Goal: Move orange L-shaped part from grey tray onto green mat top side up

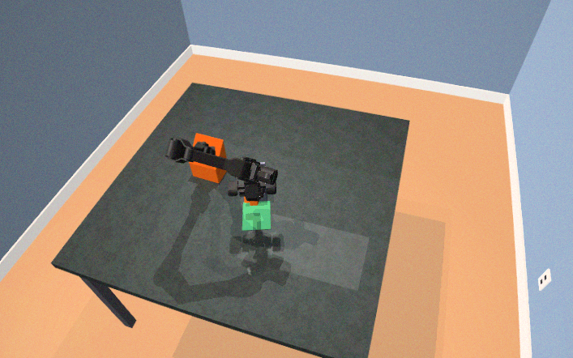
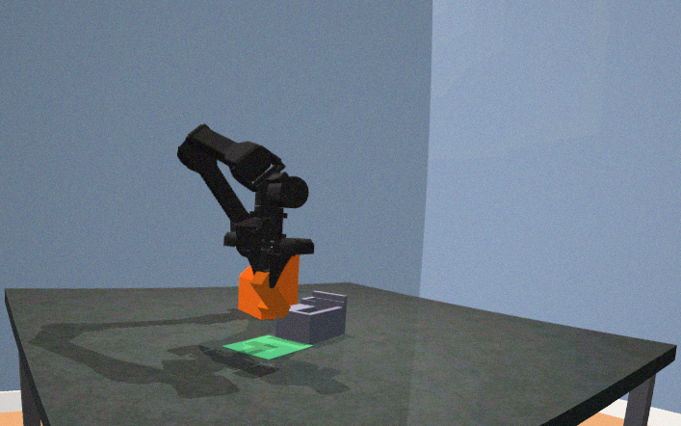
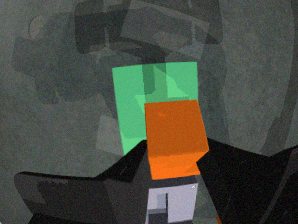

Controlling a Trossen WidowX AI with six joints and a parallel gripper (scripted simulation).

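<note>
Right now the green mat is 14 cm below my gripper tip, 2 cm to the left of it and 1 cm behind it. Round my gripper tip: orange L-shaped part: 3 cm to the left, 3 cm below, 2 cm behind.
</note>
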